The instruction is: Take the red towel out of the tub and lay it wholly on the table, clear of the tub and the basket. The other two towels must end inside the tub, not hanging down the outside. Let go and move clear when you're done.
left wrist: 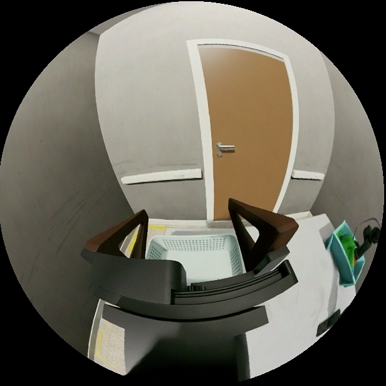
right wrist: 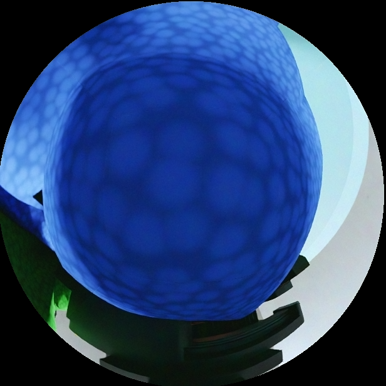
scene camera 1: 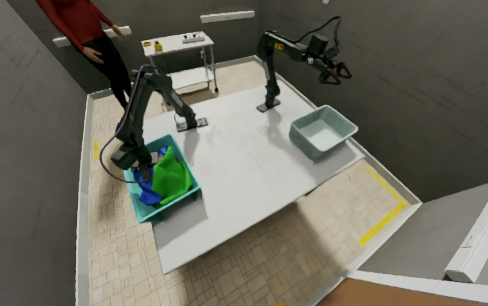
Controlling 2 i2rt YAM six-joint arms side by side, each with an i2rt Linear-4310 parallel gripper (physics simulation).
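The teal tub (scene camera 1: 134,204) (left wrist: 342,264) (right wrist: 330,125) stands at the table's left edge. The green towel (scene camera 1: 171,177) (left wrist: 346,241) (right wrist: 25,270) lies bunched on top inside it. The blue towel (scene camera 1: 149,195) (right wrist: 185,175) is beside and partly under the green one, and fills much of the right wrist view. The red towel (left wrist: 355,260) shows as a small patch in the tub; the rest is hidden. My right gripper (scene camera 1: 145,176) is open, low in the tub at the blue towel; its fingertips are largely hidden by cloth. My left gripper (scene camera 1: 339,79) (left wrist: 186,208) is open and empty, high behind the basket.
The grey-green basket (scene camera 1: 310,142) (left wrist: 195,243) stands empty near the right edge of the white table (scene camera 1: 240,170). A white trolley (scene camera 1: 175,43) with small items stands behind the table. A person in a red top (scene camera 1: 82,22) stands at the back left.
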